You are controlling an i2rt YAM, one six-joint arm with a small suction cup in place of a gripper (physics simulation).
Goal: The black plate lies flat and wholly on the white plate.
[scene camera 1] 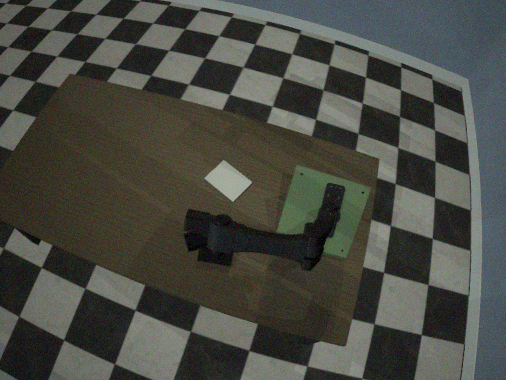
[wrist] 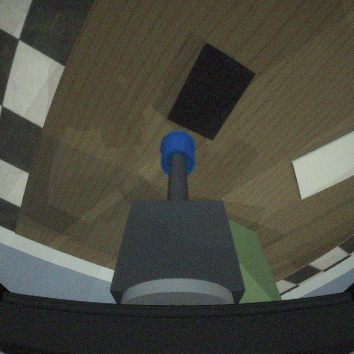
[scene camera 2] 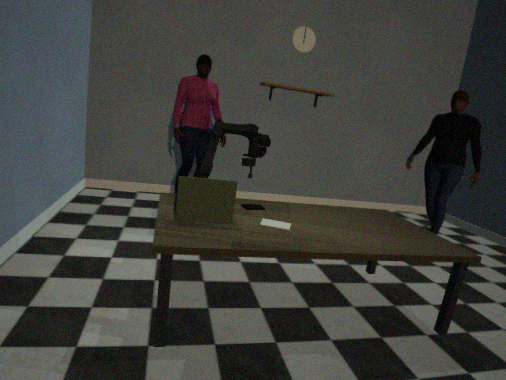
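Pixels of known places: hand, its tool point: point(wrist: 177, 146) point(scene camera 2: 250, 177); arm's base, origin of its link: point(scene camera 1: 330, 210) point(scene camera 2: 200, 190).
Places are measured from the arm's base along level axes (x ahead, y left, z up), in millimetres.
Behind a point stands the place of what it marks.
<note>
The black plate point(scene camera 1: 215, 257) {x 370, y 234, z -131 mm} point(scene camera 2: 253, 206) {x 373, y 208, z -131 mm} point(wrist: 211, 91) {x 381, y 214, z -131 mm} lies flat on the wooden table; the arm covers part of it in scene camera 1. The white plate point(scene camera 1: 228, 180) {x 404, y -99, z -135 mm} point(scene camera 2: 275, 224) {x 399, y -110, z -135 mm} point(wrist: 327, 165) {x 402, y -90, z -135 mm} lies flat on the table, apart from the black plate, and is cut off by the right edge of the wrist view. My gripper, a blue suction cup point(scene camera 2: 250, 175) point(wrist: 178, 145), points down in the air above the table near the black plate. It is open, with nothing on it and a gap below it. The arm hides the cup in scene camera 1.
A green block point(scene camera 1: 312, 182) {x 91, y -65, z 55 mm} point(scene camera 2: 206, 200) {x 16, y -98, z -26 mm} point(wrist: 257, 270) {x 164, y -51, z -14 mm} stands at one end of the table point(scene camera 1: 115, 150) {x 935, y -117, z -140 mm} point(scene camera 2: 350, 235) {x 792, y -236, z -141 mm}, by the arm's base. Two people point(scene camera 2: 199, 102) point(scene camera 2: 450, 145) stand beyond the table. A shelf point(scene camera 2: 296, 89) and a clock point(scene camera 2: 304, 39) hang on the wall.
</note>
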